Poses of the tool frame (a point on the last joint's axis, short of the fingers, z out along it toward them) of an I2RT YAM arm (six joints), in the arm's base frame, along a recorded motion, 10 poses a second.
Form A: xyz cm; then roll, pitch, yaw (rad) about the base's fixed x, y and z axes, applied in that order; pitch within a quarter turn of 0, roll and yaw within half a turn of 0.
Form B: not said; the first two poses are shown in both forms.
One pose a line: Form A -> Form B
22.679, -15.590, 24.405, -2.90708, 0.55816, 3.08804 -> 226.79, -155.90, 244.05, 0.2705, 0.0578, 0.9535, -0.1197
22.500, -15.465, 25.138, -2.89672, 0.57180, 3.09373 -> 225.00, -154.65, 251.38, 0.2770, 0.0572, 0.9511, -0.1238
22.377, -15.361, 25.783, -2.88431, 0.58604, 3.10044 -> 223.77, -153.61, 257.83, 0.2839, 0.0566, 0.9485, -0.1287
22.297, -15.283, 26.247, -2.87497, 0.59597, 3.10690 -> 222.97, -152.83, 262.47, 0.2887, 0.0555, 0.9466, -0.1321
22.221, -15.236, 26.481, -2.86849, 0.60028, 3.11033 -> 222.21, -152.36, 264.81, 0.2908, 0.0550, 0.9457, -0.1346
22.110, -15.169, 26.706, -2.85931, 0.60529, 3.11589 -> 221.10, -151.69, 267.06, 0.2933, 0.0541, 0.9444, -0.1381
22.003, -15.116, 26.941, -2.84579, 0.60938, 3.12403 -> 220.03, -151.16, 269.41, 0.2955, 0.0525, 0.9431, -0.1432
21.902, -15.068, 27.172, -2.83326, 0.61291, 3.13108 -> 219.02, -150.68, 271.72, 0.2973, 0.0513, 0.9418, -0.1480
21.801, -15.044, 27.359, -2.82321, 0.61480, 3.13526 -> 218.01, -150.44, 273.59, 0.2983, 0.0509, 0.9409, -0.1520
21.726, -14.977, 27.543, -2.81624, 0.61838, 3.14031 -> 217.26, -149.77, 275.43, 0.3002, 0.0499, 0.9400, -0.1545
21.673, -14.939, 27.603, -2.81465, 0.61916, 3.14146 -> 216.73, -149.39, 276.03, 0.3006, 0.0496, 0.9398, -0.1550
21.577, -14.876, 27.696, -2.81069, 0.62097, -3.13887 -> 215.77, -148.76, 276.96, 0.3016, 0.0490, 0.9393, -0.1564
